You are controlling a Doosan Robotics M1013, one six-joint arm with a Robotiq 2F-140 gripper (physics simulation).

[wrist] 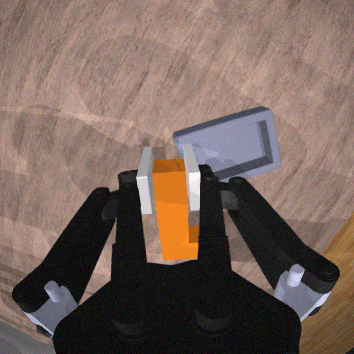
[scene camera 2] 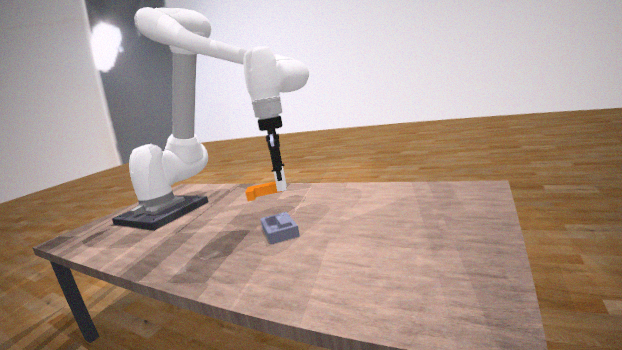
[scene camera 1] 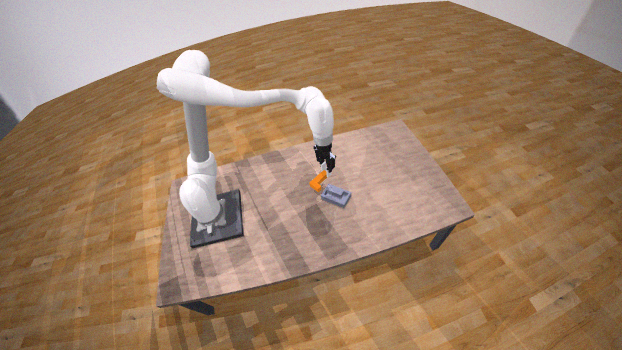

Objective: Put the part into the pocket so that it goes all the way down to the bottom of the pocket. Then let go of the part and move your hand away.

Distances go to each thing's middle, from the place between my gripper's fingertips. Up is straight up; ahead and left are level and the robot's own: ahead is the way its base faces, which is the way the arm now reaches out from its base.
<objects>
Right now the orange L-shaped part [wrist: 178, 240] is 50 mm behind my hand, 40 mm to the right of it and 10 mm above it. Also, from my hand: grey pocket block [scene camera 2: 279, 227] 100 mm below, 90 mm to the right, 20 mm ahead.
</objects>
